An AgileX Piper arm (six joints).
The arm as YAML. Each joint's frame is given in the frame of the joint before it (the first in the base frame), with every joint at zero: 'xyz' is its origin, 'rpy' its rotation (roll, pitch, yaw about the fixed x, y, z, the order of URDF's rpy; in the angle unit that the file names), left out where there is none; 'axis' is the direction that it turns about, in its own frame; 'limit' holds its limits. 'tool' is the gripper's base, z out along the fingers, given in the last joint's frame.
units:
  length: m
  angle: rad
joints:
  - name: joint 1
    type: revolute
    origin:
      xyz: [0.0, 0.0, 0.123]
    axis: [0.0, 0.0, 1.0]
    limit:
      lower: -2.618
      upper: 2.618
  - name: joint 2
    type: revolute
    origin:
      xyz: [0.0, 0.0, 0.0]
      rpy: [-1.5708, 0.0, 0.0]
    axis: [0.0, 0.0, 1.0]
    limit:
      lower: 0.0
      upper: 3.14
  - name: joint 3
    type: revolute
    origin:
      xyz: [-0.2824, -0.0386, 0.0]
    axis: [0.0, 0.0, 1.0]
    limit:
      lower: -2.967
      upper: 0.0
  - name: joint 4
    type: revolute
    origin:
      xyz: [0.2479, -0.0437, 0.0]
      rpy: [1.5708, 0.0, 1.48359]
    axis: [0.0, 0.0, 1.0]
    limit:
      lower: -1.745
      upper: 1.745
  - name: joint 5
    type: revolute
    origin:
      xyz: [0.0, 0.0, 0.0]
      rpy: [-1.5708, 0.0, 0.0]
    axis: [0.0, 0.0, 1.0]
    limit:
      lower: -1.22
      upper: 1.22
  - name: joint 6
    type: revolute
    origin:
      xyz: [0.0, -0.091, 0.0]
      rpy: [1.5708, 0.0, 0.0]
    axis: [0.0, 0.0, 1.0]
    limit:
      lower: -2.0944
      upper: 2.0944
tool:
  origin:
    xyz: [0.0, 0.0, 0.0]
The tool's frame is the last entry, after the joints.
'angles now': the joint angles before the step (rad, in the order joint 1, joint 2, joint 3, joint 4, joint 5, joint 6). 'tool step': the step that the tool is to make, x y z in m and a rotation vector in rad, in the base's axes. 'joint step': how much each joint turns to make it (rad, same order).
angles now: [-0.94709 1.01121 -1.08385 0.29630 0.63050 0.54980]
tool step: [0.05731 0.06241 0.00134 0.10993 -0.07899 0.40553]
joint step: [0.36568 0.02445 -0.01390 0.15797 0.01492 -0.02517]
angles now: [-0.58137 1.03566 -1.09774 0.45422 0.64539 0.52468]
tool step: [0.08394 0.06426 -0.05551 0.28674 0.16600 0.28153]
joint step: [0.36530 0.24020 -0.00076 0.07766 -0.01874 0.14736]
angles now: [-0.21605 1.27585 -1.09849 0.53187 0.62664 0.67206]
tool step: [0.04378 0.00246 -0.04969 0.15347 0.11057 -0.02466]
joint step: [0.02511 0.19037 0.00003 0.14680 -0.05608 -0.01443]
